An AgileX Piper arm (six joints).
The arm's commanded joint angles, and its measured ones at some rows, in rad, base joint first. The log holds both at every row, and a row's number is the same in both.
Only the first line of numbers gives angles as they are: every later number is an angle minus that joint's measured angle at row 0.
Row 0, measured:
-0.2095, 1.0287, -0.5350, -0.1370, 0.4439, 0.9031
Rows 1 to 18, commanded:
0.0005, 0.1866, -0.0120, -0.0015, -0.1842, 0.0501
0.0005, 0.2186, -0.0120, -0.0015, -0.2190, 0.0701
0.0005, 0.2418, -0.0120, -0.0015, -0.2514, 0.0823
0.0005, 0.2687, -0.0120, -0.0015, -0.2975, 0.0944
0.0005, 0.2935, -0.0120, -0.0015, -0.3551, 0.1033
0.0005, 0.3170, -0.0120, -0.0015, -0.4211, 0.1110
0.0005, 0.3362, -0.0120, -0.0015, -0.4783, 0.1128
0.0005, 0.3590, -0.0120, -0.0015, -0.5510, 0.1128
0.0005, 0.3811, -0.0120, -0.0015, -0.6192, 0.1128
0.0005, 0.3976, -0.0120, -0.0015, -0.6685, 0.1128
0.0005, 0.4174, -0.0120, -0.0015, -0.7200, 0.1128
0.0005, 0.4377, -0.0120, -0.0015, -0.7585, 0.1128
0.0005, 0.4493, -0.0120, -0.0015, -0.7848, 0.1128
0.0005, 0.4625, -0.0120, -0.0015, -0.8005, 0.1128
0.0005, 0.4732, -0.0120, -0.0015, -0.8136, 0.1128
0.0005, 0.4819, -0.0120, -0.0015, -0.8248, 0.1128
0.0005, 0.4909, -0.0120, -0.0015, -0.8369, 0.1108
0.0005, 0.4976, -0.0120, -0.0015, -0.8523, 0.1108
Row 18, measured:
0.0000, 0.4657, -0.0058, 0.0046, -0.7690, 0.1133
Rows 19 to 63, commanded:
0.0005, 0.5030, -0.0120, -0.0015, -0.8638, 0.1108
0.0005, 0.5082, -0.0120, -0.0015, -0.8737, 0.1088
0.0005, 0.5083, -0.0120, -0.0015, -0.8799, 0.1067
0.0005, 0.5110, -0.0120, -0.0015, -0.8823, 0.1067
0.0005, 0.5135, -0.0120, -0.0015, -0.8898, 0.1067
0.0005, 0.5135, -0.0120, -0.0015, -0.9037, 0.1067
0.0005, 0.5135, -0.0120, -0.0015, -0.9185, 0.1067
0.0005, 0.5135, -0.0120, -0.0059, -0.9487, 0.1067
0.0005, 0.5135, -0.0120, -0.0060, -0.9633, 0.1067
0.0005, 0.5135, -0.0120, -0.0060, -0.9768, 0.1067
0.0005, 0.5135, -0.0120, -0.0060, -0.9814, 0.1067
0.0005, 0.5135, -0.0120, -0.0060, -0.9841, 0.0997
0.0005, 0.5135, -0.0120, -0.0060, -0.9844, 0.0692
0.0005, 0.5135, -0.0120, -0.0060, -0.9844, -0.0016
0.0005, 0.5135, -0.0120, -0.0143, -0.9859, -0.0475
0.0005, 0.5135, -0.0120, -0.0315, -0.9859, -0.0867
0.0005, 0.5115, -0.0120, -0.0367, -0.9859, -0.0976
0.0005, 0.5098, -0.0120, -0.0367, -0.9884, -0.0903
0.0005, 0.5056, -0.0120, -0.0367, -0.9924, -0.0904
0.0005, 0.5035, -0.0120, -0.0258, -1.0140, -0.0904
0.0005, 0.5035, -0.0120, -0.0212, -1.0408, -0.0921
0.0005, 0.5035, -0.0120, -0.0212, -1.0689, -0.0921
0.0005, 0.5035, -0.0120, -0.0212, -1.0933, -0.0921
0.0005, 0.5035, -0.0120, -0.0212, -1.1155, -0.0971
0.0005, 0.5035, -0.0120, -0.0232, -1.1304, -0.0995
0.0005, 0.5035, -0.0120, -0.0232, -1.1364, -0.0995
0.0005, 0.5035, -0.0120, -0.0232, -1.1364, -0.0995
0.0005, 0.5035, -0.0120, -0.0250, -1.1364, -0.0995
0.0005, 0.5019, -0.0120, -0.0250, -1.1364, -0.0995
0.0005, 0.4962, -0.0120, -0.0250, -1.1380, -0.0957
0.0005, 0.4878, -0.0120, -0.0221, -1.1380, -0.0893
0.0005, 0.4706, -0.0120, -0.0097, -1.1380, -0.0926
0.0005, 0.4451, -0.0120, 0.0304, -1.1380, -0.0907
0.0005, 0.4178, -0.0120, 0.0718, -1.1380, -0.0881
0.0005, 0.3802, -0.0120, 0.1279, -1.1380, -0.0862
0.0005, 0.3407, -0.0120, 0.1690, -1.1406, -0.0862
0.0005, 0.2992, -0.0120, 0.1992, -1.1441, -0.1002
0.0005, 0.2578, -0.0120, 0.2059, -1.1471, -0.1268
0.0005, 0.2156, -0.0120, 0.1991, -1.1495, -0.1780
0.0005, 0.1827, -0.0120, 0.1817, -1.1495, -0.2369
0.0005, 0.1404, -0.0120, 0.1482, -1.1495, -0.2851
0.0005, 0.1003, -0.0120, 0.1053, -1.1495, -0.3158
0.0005, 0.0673, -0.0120, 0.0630, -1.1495, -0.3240
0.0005, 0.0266, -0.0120, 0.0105, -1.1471, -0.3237
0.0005, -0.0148, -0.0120, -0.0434, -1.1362, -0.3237
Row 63, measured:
0.0000, 0.1164, -0.0079, 0.1253, -1.1334, -0.2624
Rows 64 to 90, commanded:
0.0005, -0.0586, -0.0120, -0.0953, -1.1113, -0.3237
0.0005, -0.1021, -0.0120, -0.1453, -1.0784, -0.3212
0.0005, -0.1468, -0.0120, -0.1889, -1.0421, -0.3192
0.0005, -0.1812, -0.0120, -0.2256, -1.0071, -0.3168
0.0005, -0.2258, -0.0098, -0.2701, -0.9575, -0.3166
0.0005, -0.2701, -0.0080, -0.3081, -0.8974, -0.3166
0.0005, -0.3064, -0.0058, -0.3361, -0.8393, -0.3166
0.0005, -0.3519, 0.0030, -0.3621, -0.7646, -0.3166
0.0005, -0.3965, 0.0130, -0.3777, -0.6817, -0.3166
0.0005, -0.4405, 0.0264, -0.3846, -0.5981, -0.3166
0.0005, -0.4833, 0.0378, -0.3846, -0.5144, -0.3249
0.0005, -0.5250, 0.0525, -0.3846, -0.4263, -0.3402
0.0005, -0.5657, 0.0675, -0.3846, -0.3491, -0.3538
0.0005, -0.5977, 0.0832, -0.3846, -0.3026, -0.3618
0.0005, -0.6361, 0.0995, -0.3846, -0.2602, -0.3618
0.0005, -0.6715, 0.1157, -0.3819, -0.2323, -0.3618
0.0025, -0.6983, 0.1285, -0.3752, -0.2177, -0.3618
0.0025, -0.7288, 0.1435, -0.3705, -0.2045, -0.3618
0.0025, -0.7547, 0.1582, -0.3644, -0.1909, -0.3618
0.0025, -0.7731, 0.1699, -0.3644, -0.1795, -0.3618
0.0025, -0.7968, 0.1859, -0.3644, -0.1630, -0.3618
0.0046, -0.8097, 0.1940, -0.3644, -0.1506, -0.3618
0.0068, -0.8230, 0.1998, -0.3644, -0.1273, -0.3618
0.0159, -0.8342, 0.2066, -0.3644, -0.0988, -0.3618
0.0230, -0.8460, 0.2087, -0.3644, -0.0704, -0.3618
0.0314, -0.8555, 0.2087, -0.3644, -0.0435, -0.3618
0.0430, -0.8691, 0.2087, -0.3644, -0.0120, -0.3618
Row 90, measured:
0.0133, -0.8243, 0.1972, -0.3707, -0.1186, -0.3546
